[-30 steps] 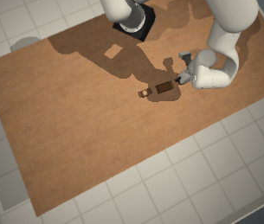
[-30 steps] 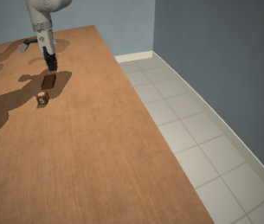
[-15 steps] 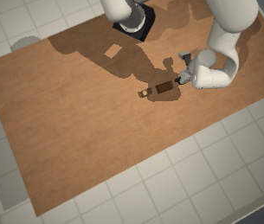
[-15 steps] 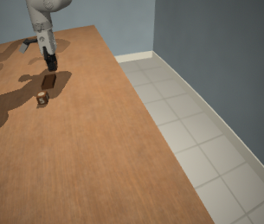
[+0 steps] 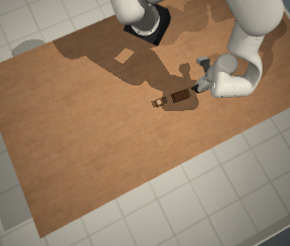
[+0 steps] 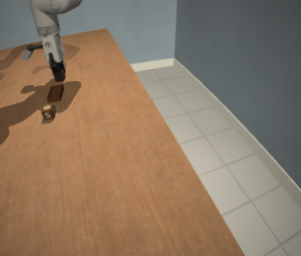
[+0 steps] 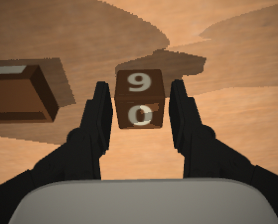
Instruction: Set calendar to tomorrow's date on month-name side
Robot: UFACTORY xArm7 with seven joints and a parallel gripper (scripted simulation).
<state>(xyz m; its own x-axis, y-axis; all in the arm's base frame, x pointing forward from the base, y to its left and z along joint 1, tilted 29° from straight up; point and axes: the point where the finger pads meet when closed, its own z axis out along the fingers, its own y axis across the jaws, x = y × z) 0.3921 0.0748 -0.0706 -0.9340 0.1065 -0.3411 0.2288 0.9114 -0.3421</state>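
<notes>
The brown wooden cube is 5 cm behind my hand, 22 cm to the right of it and 1 cm below it. The rest, counted from my hand: brown wooden tray (3 cm behind, 11 cm to the right, 2 cm below).
</notes>
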